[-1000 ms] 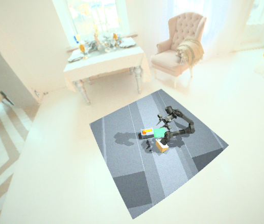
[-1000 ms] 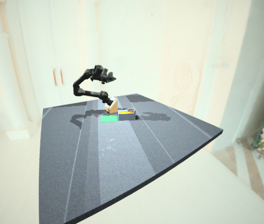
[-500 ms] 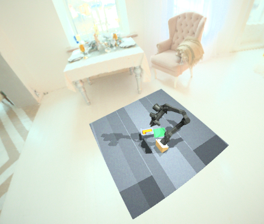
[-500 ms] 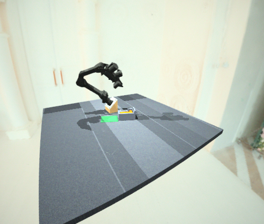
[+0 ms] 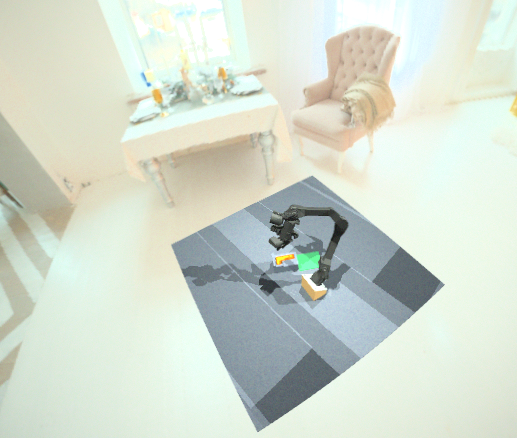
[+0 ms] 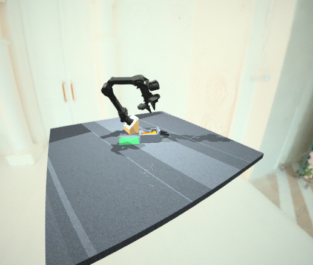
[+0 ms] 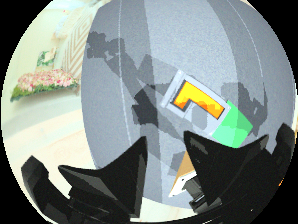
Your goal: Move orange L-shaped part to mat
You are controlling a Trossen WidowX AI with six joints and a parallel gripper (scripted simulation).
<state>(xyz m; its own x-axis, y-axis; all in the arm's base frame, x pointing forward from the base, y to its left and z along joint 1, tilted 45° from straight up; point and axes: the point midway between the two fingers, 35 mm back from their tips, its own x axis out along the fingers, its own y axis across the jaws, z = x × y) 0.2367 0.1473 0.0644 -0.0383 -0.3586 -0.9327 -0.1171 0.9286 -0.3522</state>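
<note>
My gripper tip is now 2 cm short of the orange L-shaped part, 3 cm to the left of it and 17 cm above it. Also, from my gripper tip: green mat: 6 cm behind, 18 cm to the right, 23 cm below.
</note>
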